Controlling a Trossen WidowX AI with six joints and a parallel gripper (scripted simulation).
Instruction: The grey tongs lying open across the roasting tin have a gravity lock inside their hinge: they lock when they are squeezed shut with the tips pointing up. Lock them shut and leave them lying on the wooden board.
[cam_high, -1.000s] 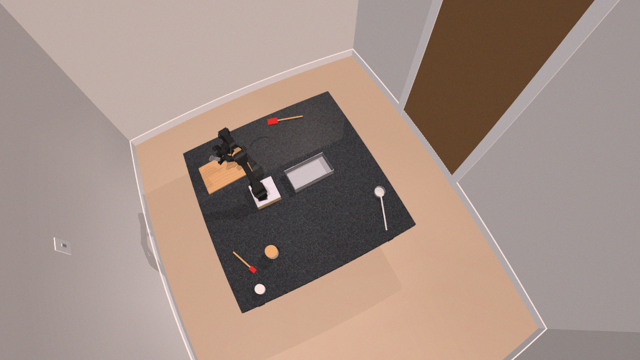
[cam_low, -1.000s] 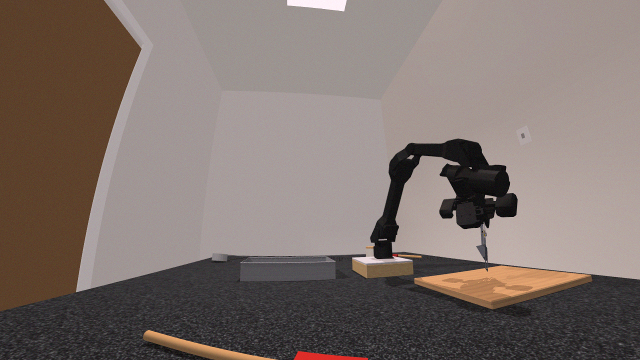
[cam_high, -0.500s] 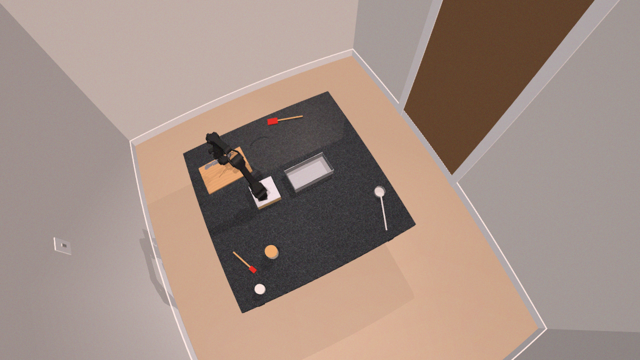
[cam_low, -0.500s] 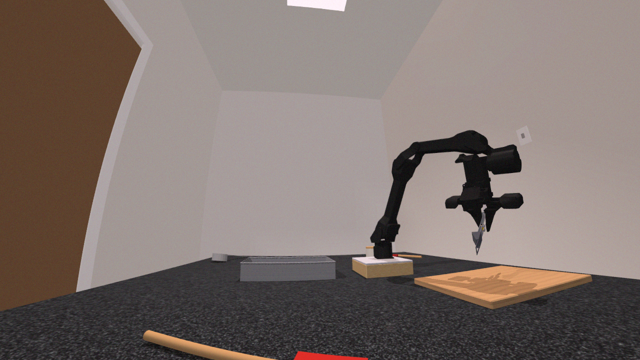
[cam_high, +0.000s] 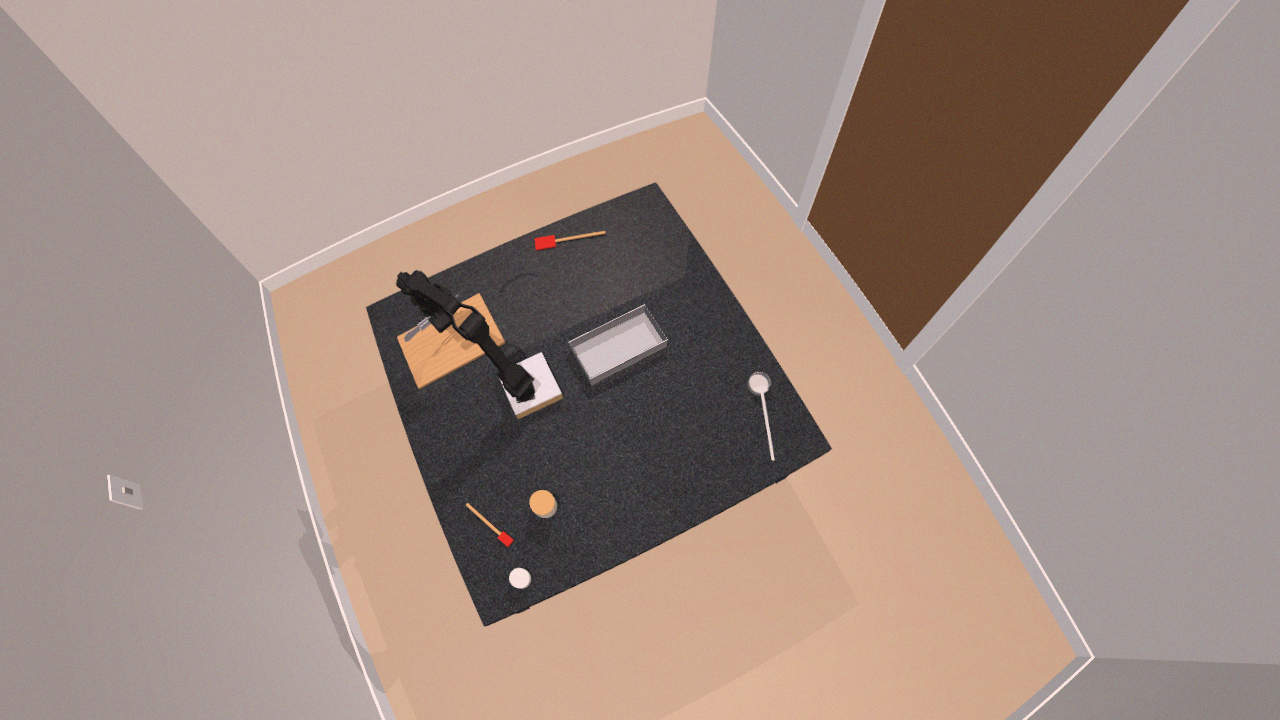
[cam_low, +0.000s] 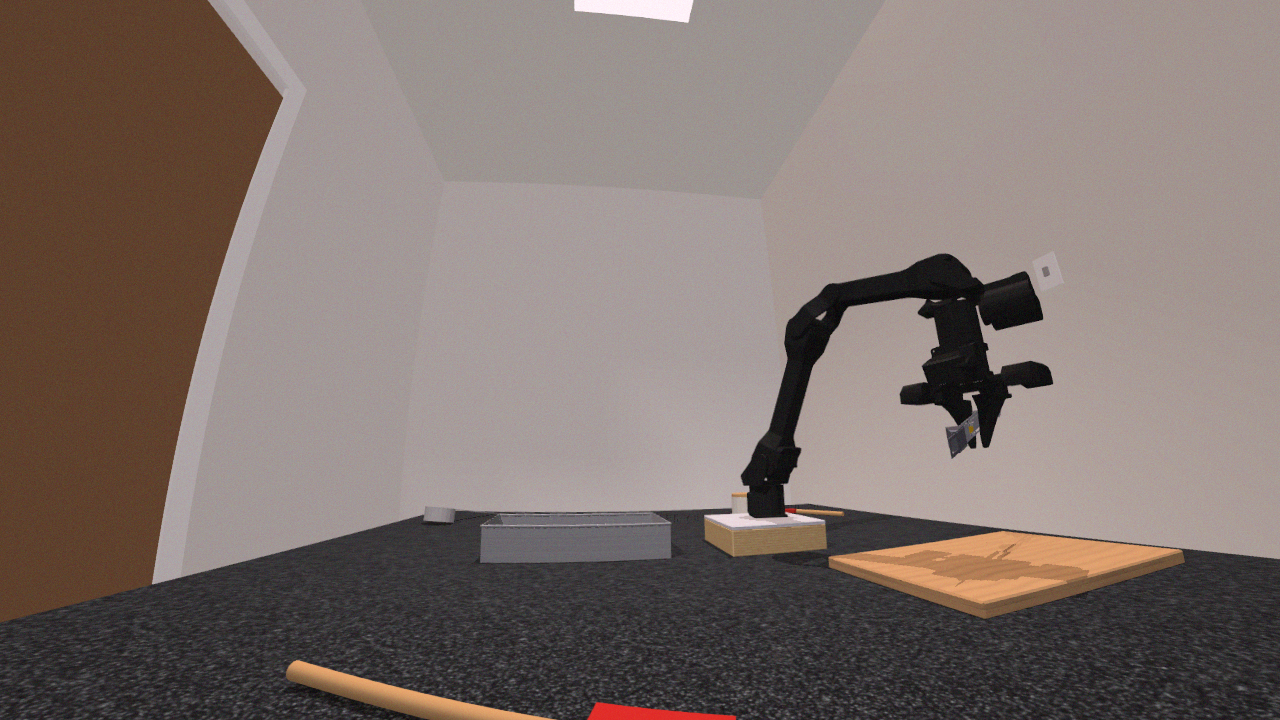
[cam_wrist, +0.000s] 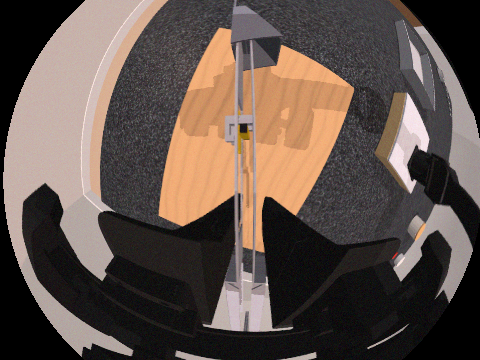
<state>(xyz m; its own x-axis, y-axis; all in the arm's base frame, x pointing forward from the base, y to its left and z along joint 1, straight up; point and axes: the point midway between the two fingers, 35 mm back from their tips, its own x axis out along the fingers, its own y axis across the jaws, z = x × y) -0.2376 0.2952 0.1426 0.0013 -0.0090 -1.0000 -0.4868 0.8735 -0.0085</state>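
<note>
Now: the wooden board 15 cm below my gripper tip. From my gripper tip the other things lie so: white disc: 8 cm ahead, 90 cm to the right, 14 cm below; then grey roasting tin: 59 cm ahead, 20 cm to the right, 13 cm below; then red spatula: 50 cm ahead, 32 cm to the left, 15 cm below.
</note>
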